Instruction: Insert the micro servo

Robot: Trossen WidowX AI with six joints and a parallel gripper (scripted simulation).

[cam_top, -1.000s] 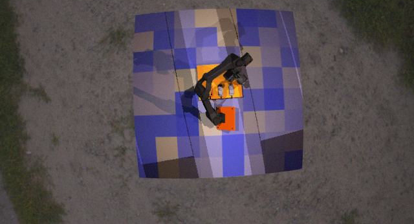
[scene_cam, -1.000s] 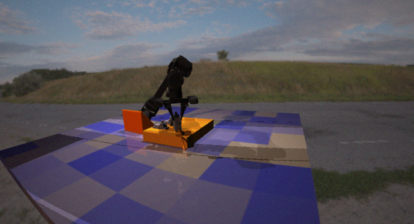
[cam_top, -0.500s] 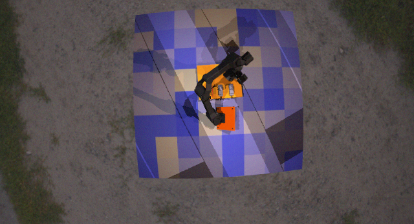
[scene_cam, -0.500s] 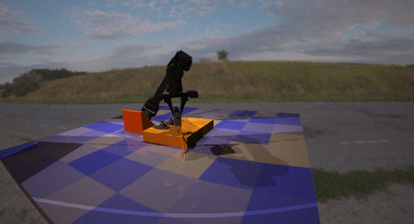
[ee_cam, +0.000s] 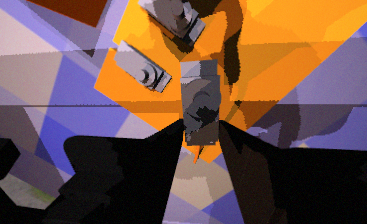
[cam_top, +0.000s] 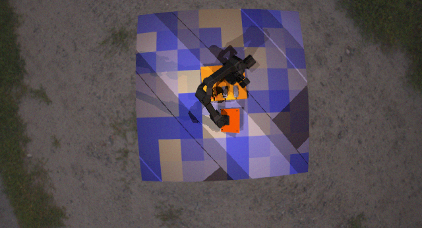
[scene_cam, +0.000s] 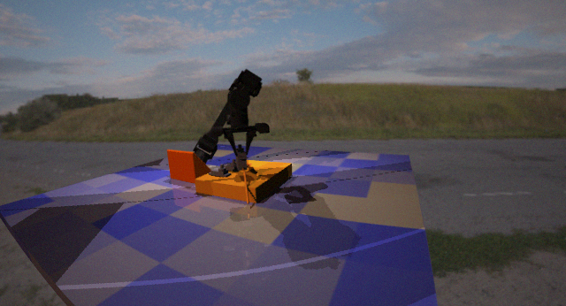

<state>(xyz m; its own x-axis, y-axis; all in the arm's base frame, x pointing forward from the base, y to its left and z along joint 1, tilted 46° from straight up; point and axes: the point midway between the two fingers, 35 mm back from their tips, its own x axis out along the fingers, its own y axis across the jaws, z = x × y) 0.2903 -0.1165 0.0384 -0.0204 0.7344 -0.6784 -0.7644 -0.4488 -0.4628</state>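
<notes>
The orange deck lies 10 cm below my gripper tip, 7 cm to the left of it and 1 cm ahead of it.
</notes>
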